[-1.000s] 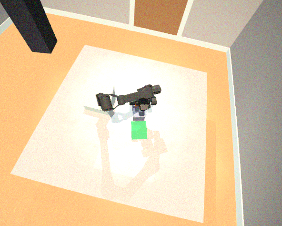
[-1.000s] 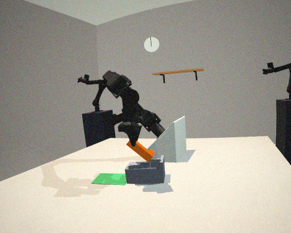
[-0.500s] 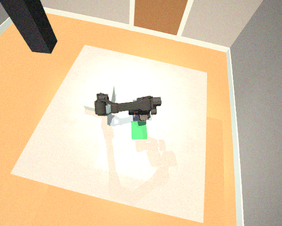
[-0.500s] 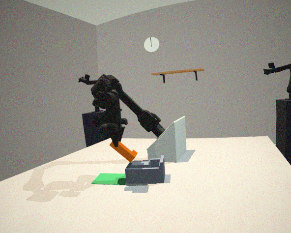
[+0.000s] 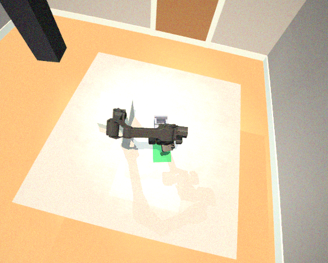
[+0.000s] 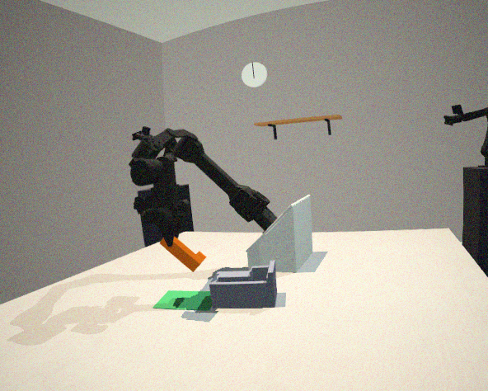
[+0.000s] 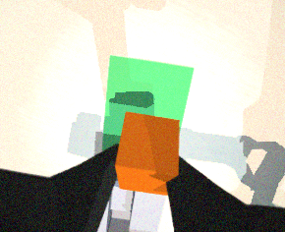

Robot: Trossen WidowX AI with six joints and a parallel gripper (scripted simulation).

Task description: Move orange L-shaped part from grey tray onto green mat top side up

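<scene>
Now: gripper tip 1 cm to the right of the green mat and 17 cm above it. Also, from my gripper tip: orange L-shaped part (2 cm behind, 3 cm to the left, 3 cm below).
</scene>
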